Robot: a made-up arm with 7 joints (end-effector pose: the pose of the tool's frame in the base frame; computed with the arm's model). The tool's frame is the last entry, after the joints. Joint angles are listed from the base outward.
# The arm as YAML. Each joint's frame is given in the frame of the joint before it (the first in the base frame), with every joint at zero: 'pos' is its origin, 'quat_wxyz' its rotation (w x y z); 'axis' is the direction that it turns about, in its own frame. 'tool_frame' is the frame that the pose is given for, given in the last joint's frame.
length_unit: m
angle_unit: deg
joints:
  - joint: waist
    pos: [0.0, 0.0, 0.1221]
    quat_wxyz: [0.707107, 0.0, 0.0, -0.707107]
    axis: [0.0, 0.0, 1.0]
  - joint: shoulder
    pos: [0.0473, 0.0, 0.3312]
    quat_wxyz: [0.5, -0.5, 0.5, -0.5]
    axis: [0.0, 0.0, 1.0]
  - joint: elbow
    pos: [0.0, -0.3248, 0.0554]
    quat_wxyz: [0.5, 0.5, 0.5, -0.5]
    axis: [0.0, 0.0, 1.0]
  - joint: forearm
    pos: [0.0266, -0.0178, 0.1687]
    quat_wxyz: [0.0, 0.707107, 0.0, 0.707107]
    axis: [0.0, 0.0, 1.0]
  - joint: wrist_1
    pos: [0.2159, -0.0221, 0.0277]
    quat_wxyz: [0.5, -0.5, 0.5, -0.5]
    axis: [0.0, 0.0, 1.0]
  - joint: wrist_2
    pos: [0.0, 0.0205, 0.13]
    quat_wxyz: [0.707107, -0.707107, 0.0, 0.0]
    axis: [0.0, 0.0, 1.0]
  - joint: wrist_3
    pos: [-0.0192, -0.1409, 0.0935]
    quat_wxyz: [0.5, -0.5, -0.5, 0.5]
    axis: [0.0, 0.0, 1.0]
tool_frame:
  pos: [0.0, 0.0, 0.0]
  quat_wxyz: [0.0, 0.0, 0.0, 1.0]
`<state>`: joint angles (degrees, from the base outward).
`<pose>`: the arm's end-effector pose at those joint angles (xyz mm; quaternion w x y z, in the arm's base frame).
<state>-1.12 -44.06 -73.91 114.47 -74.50 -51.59 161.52</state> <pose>297.3 -557.2 726.4 0.8937 -0.3684 -0.1631 0.1973</pose>
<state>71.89 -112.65 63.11 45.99 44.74 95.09 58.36</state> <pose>141.3 610.6 -48.0 0.1926 -0.7318 0.5221 0.3935</pose>
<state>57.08 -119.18 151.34 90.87 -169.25 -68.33 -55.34</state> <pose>455.8 641.6 494.0 0.1846 0.3769 0.9045 -0.0762</pose>
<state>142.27 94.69 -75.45 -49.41 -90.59 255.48 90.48</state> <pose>347.7 -474.0 259.1 0.0070 -0.0445 0.5091 0.8595</pose>
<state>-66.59 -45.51 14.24 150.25 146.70 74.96 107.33</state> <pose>32.4 -90.5 456.8 0.0445 -0.8997 -0.4061 -0.1538</pose>
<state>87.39 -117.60 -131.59 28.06 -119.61 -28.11 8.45</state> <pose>236.3 870.7 29.2 0.4909 -0.4541 -0.4113 0.6194</pose>
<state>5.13 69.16 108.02 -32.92 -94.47 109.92 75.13</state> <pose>-645.9 -470.8 594.6 0.6296 0.6328 -0.1922 -0.4077</pose>
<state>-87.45 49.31 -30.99 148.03 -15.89 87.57 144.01</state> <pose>-309.7 -6.0 870.9 0.2512 0.4814 0.6270 -0.5586</pose>
